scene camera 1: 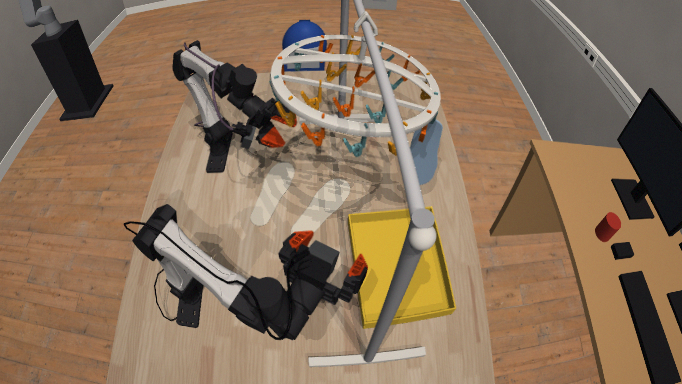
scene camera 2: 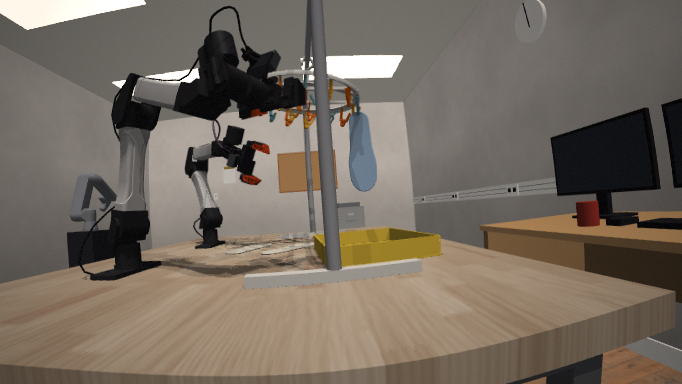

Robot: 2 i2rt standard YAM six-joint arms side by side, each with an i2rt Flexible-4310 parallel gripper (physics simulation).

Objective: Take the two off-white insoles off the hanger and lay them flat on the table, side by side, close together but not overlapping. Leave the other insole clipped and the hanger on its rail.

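Two off-white insoles lie flat on the table, side by side with a gap and not overlapping: the left insole [scene camera 1: 273, 194] [scene camera 2: 247, 249] and the right insole [scene camera 1: 322, 202] [scene camera 2: 285, 248], whose near end the right gripper partly hides in scene camera 1. A blue insole [scene camera 1: 427, 152] [scene camera 2: 362, 152] hangs clipped on the round white hanger [scene camera 1: 350, 126], which hangs from the rail [scene camera 1: 395, 110]. My left gripper [scene camera 1: 281, 130] [scene camera 2: 257, 164] is open and empty, raised above the table beyond the insoles. My right gripper [scene camera 1: 336, 244] [scene camera 2: 277, 107] is open and empty, high up near the tray.
A yellow tray [scene camera 1: 410, 319] [scene camera 2: 390, 254] sits on the table right of the insoles. The rail's grey post [scene camera 1: 392, 300] [scene camera 2: 327, 150] stands on a white foot [scene camera 1: 325, 360] [scene camera 2: 280, 279]. Several coloured clips hang from the ring above the insoles.
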